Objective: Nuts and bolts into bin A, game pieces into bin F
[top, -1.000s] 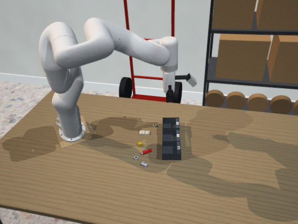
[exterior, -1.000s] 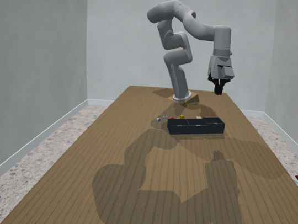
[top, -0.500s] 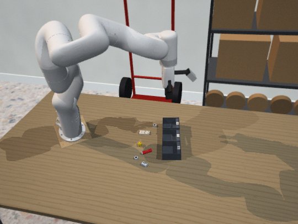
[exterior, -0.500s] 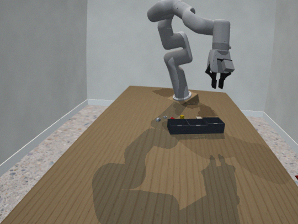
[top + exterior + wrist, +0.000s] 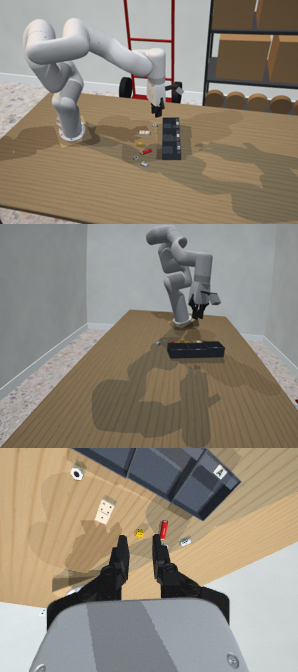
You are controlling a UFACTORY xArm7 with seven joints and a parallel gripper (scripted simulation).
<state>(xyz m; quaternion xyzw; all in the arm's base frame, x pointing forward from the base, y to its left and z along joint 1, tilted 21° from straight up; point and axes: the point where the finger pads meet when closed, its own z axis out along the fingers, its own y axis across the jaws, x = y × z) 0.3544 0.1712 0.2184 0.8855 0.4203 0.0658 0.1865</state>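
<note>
The metal piece lies 10 mm ahead of my hand, 180 mm to the right of it and 160 mm below it. Round my hand: white domino (80 mm behind, 20 mm to the left, 160 mm below); yellow die (60 mm behind, 70 mm to the right, 160 mm below); dark bin (60 mm ahead, 10 mm to the left, 150 mm below).
</note>
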